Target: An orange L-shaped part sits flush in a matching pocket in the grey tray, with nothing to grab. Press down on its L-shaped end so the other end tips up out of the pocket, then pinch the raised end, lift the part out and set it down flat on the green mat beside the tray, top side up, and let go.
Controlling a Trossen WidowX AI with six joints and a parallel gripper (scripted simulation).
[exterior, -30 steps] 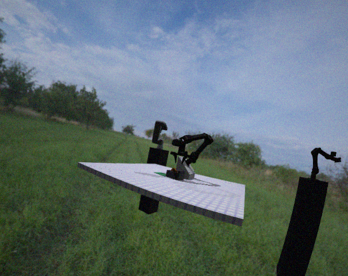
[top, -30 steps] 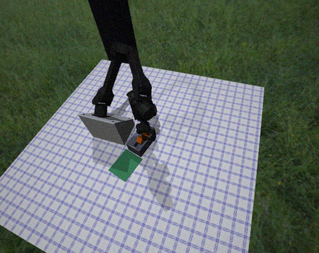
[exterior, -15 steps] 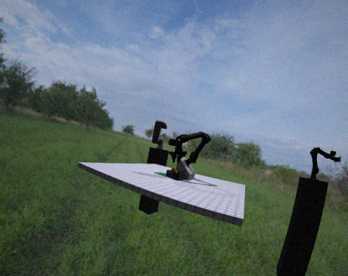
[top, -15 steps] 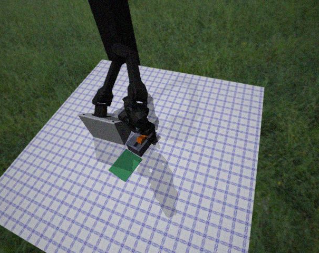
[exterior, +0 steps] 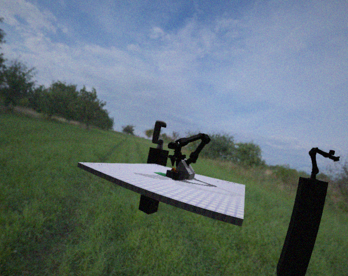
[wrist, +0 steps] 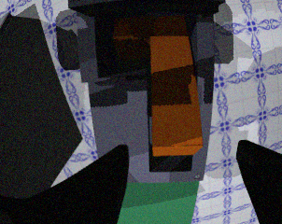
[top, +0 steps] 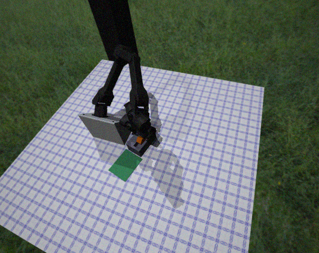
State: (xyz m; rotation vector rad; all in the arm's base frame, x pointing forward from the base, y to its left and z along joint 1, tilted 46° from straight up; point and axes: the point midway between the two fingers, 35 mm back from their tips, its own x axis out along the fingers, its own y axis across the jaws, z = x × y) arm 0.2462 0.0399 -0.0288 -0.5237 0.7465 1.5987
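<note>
Right now my gripper tip is 70 mm above the orange L-shaped part, 40 mm to the right of it and 10 mm past it. Round my gripper tip: green mat (140 mm to the right, 130 mm below, 30 mm behind).
</note>
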